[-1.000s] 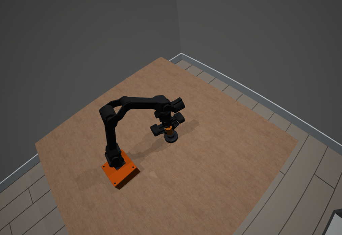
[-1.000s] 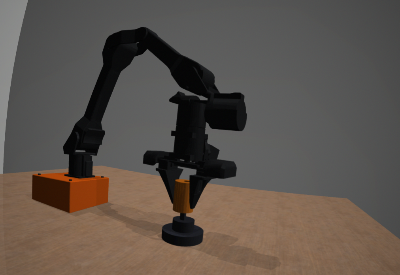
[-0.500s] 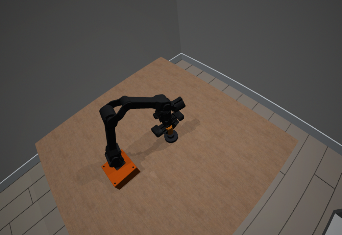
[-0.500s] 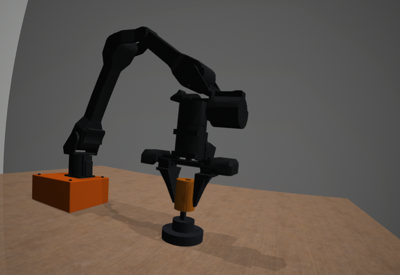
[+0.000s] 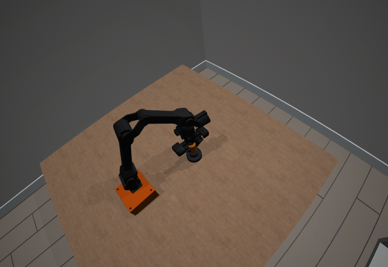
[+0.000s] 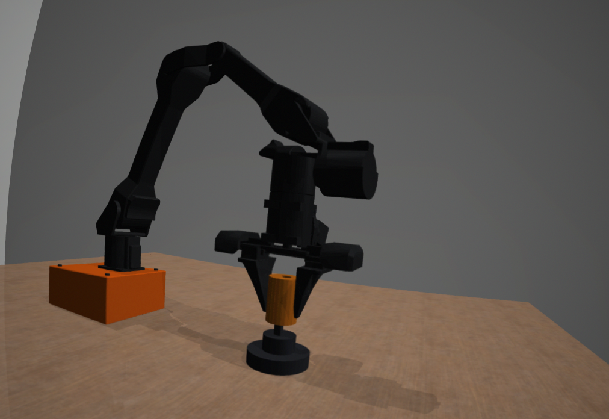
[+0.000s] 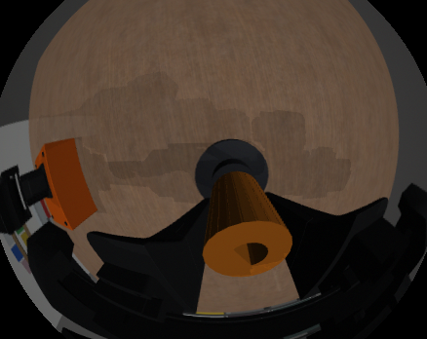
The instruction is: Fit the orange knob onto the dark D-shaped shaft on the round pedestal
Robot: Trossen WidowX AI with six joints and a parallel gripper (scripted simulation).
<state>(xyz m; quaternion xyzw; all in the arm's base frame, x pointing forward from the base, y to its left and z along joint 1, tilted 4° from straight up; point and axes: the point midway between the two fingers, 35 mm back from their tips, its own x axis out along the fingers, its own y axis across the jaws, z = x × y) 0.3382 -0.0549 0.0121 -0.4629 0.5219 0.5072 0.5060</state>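
My gripper tip is 20 mm below the orange knob. From my gripper tip the other things lie so: pedestal: 40 mm below.
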